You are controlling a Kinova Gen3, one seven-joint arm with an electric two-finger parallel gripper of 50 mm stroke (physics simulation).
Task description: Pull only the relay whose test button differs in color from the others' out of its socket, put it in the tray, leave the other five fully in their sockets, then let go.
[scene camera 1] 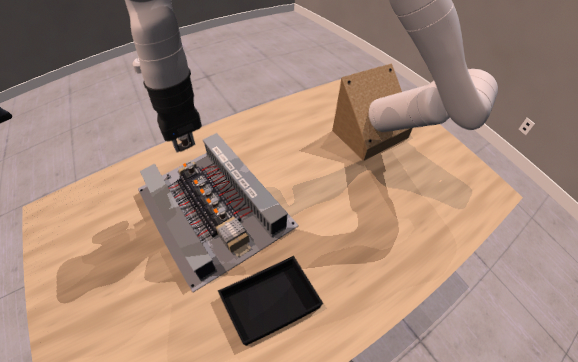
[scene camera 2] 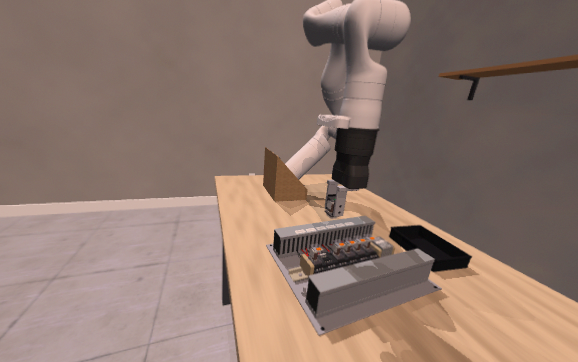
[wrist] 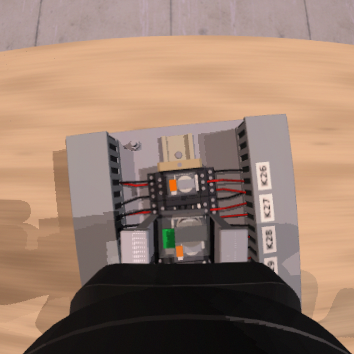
In view: the gripper [scene camera 2: 333,212].
The gripper shows as well in scene camera 1 [scene camera 1: 184,145] and in the wrist view [wrist: 183,231].
